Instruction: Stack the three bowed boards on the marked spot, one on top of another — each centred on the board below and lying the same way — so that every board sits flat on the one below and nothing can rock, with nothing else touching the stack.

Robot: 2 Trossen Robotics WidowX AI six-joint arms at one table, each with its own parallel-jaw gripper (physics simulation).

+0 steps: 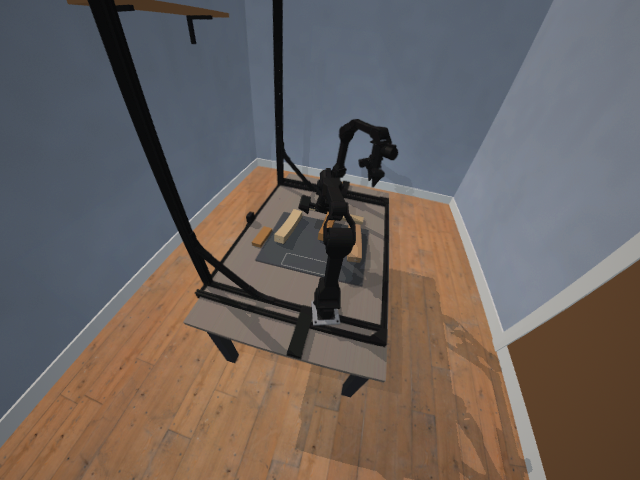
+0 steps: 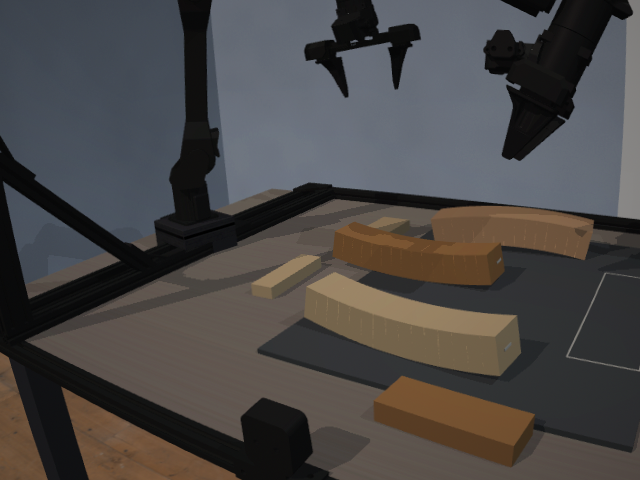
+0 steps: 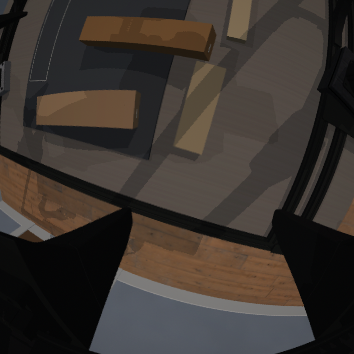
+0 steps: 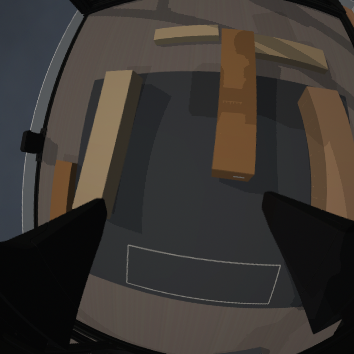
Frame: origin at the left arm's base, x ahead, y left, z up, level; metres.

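Seen in the pictures: left gripper, fingertip midpoint: (image 1: 370, 183) (image 2: 371, 93) (image 3: 205, 217); right gripper, fingertip midpoint: (image 1: 317, 216) (image 2: 511, 158) (image 4: 185, 203); left arm's base, link origin: (image 2: 193, 218); right arm's base, link origin: (image 1: 325, 311).
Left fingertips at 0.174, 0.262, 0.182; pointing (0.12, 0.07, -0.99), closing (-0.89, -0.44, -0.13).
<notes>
Offsets run from my left fingertips to a thing's top centre, as dx, dy, dz. Level surfaces: height alone.
Three bowed boards lie apart on the dark mat {dz -0.228} (image 2: 328, 357) (image 4: 175, 168). They are a pale one {+0.314, -0.307, -0.176} (image 2: 409, 329) (image 4: 105, 140) (image 1: 288, 226), a dark brown one {+0.191, -0.137, -0.177} (image 2: 418, 257) (image 4: 235, 116) (image 3: 147, 35) and a mid-brown one {+0.246, +0.033, -0.173} (image 2: 499, 226) (image 4: 326, 147) (image 3: 88, 109). The marked spot is a white outlined rectangle (image 4: 204, 255) at the mat's near edge, with nothing on it. My left gripper (image 2: 370, 90) (image 1: 375, 178) (image 3: 205, 217) is open and empty, high beyond the table's far edge. My right gripper (image 2: 515, 152) (image 4: 185, 203) is open and empty, high above the mat between the marked spot and the dark brown board.
Two small pale flat blocks {+0.066, -0.259, -0.217} (image 2: 287, 275) {+0.048, -0.058, -0.216} (image 2: 390, 223) lie on the table beyond the mat. A brown flat block {+0.440, -0.391, -0.212} (image 2: 456, 419) (image 1: 261, 236) lies beside the pale board. A black frame rail (image 2: 151, 419) runs round the table.
</notes>
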